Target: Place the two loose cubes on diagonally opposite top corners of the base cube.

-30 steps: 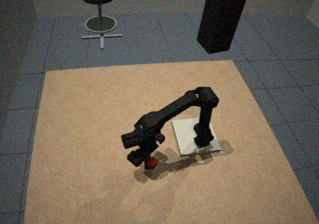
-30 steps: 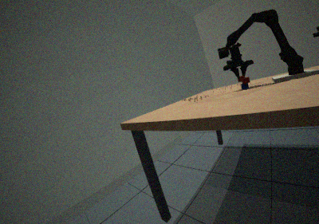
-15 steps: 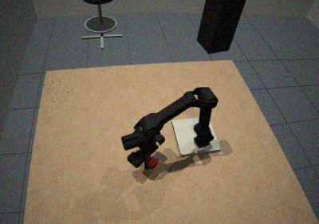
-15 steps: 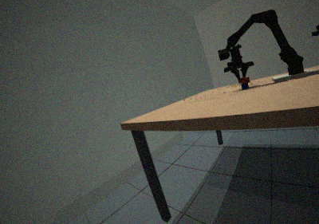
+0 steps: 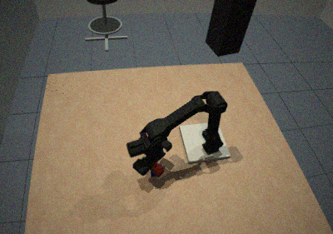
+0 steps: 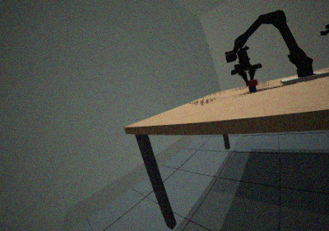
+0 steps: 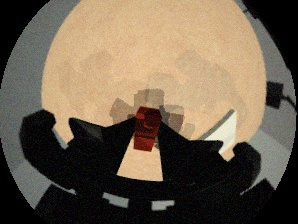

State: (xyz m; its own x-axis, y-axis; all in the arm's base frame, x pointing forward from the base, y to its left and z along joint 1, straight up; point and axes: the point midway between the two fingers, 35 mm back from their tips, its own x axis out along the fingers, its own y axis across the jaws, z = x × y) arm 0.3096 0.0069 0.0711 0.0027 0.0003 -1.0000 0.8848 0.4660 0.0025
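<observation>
Now: gripper tip 1 cm past the blue base cube, 2 cm to the right of it and 4 cm above it.
</observation>
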